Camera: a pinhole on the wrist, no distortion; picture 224 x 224 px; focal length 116.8 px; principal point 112.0 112.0 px. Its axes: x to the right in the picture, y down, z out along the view. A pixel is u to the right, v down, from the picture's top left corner.
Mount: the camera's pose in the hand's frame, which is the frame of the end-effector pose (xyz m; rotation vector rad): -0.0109 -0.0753 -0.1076 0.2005 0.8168 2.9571
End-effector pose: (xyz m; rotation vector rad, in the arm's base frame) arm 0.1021 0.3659 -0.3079 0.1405 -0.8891 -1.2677
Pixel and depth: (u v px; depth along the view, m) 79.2 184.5 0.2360
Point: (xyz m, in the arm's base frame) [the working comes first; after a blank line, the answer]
In the camera's frame: -0.0663 0.1465 0.2360

-0.0671 0.3229 -0.2060
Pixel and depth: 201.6 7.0 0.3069
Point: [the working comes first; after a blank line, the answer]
In the camera's frame: 0.2354 -0.2759 0.3069

0.3336 0.6601 -0.1924
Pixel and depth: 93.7 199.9 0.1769
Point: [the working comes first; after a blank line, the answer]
In the camera's frame: -0.0277 0.1331 0.1769

-0.0452 0.3384 -0.2727
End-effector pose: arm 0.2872 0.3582 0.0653 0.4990 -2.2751 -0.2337
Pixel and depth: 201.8 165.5 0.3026
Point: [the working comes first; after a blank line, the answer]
In the camera's frame: 0.2326 0.1386 0.3026

0.2366 0.4303 -0.2411
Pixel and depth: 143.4 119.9 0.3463
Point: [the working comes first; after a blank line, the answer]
In the camera's frame: 0.0931 0.0234 0.3463

0.1424 0.4643 -0.0842
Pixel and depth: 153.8 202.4 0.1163
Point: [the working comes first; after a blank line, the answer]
In the camera's frame: 0.0416 0.0900 0.1163

0.3049 0.2938 -0.0169
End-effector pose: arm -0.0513 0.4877 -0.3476 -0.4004 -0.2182 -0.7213
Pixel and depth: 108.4 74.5 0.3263
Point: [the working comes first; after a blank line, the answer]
In the camera's frame: -0.0101 -0.1048 0.3263

0.0991 0.6291 -0.2778
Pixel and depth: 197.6 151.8 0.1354
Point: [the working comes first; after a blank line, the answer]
In the camera's frame: 0.0992 0.0461 0.1354

-0.1451 0.5351 -0.3295
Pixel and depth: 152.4 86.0 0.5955
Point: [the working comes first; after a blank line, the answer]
In the camera's frame: 0.2060 -0.1326 0.5955

0.0809 0.9581 -0.1712
